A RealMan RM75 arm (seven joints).
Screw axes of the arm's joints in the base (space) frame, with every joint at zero. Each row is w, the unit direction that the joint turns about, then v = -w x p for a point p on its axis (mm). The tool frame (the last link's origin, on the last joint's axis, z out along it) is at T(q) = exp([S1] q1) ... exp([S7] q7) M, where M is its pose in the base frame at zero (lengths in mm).
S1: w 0 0 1 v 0.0 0.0 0.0
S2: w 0 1 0 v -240.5 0.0 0.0
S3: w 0 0 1 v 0.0 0.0 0.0
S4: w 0 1 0 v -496.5 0.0 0.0
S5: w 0 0 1 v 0.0 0.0 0.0
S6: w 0 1 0 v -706.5 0.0 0.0
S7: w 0 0 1 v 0.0 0.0 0.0
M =
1 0 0 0.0
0 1 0 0.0
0 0 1 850.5
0 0 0 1
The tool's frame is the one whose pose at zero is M.
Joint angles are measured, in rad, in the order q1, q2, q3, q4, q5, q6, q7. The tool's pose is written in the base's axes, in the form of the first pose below.
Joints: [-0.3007 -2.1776 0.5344 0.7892 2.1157 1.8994 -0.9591]
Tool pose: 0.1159 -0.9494 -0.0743 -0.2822 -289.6 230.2 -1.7
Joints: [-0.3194 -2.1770 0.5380 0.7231 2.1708 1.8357 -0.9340]
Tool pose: 0.1046 -0.9550 -0.0884 -0.2631 -295.1 231.1 -17.9
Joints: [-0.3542 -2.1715 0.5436 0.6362 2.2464 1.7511 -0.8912]
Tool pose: 0.0862 -0.9644 -0.0923 -0.2323 -300.8 233.1 -37.9
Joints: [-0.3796 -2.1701 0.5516 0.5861 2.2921 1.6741 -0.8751]
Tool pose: 0.0790 -0.9712 -0.0954 -0.2036 -305.0 236.8 -51.2
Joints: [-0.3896 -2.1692 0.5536 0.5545 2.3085 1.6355 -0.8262]
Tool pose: 0.0806 -0.9750 -0.0796 -0.1913 -307.2 237.3 -58.2
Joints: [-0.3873 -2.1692 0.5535 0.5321 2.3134 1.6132 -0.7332]
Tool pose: 0.0888 -0.9779 -0.0441 -0.1840 -309.7 234.8 -62.7
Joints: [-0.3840 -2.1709 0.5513 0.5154 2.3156 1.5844 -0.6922]
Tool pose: 0.0969 -0.9790 -0.0339 -0.1763 -312.8 233.6 -66.8
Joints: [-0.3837 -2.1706 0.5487 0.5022 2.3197 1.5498 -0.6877]
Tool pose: 0.1036 -0.9799 -0.0394 -0.1656 -316.7 234.2 -69.7
